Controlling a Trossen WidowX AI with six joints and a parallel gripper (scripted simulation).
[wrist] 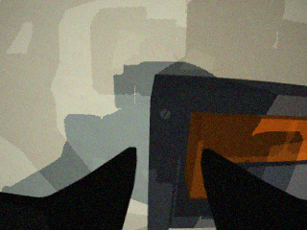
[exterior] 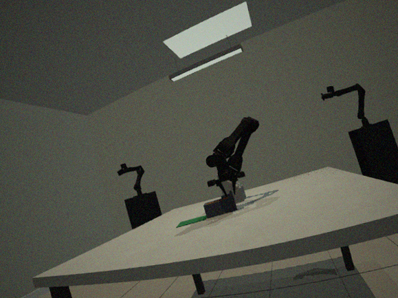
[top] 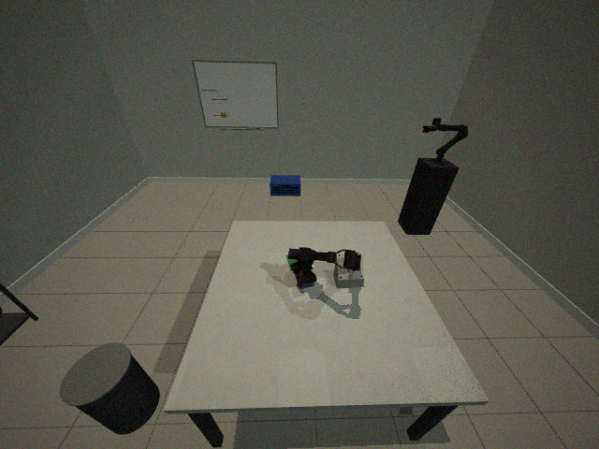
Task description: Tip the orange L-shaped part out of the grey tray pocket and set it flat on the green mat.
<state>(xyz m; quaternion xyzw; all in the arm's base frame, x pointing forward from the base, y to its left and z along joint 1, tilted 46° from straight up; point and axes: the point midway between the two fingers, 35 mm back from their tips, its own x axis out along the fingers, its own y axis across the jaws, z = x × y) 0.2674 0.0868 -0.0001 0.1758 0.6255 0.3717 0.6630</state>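
Right now the orange L-shaped part is 1 cm ahead of my gripper tip, 6 cm to the right of it and 2 cm below it. From my gripper tip the other things lie so: green mat 5 cm ahead, 21 cm to the right, 8 cm below; dark grey tray 1 cm ahead, 6 cm to the right, 8 cm below.
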